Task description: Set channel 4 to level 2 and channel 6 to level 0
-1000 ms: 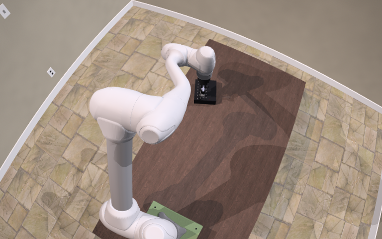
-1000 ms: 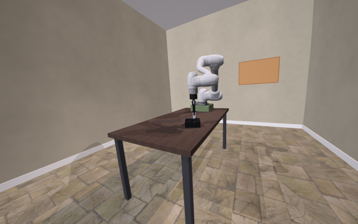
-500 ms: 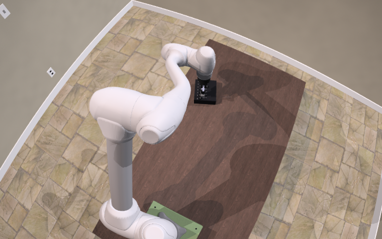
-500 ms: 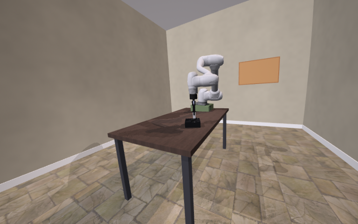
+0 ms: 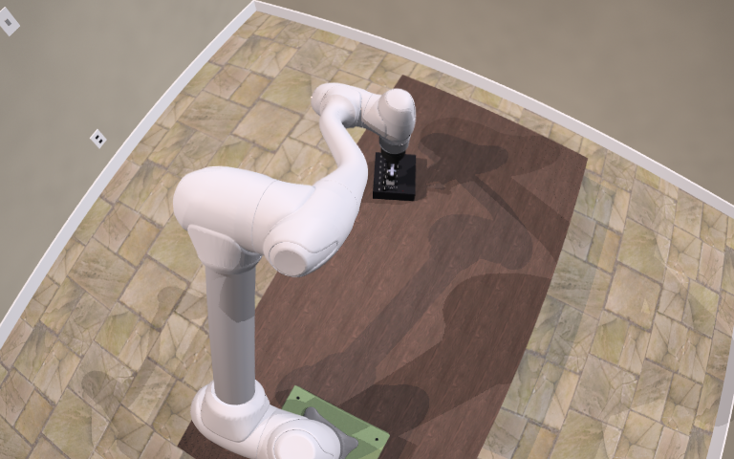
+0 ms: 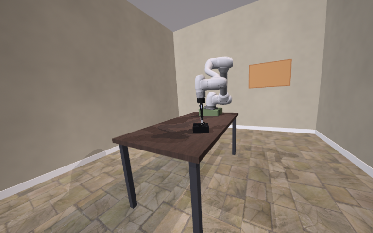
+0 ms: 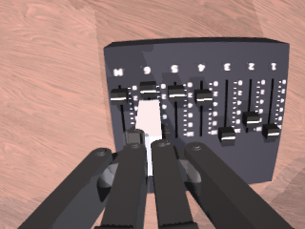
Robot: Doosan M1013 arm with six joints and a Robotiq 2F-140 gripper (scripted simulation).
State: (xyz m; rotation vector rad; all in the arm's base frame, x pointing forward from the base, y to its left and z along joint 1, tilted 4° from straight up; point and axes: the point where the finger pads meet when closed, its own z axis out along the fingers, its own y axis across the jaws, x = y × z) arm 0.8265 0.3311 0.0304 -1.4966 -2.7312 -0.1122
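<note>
The channel 6 fader cap is 3 cm below my hand, 2 cm to the left of it and 1 cm behind it. The rest, counted from my hand: channel 4 fader cap: 4 cm to the left, 3 cm below, 3 cm ahead; then channel 5 fader cap: 3 cm to the left, 3 cm below, 1 cm ahead.
</note>
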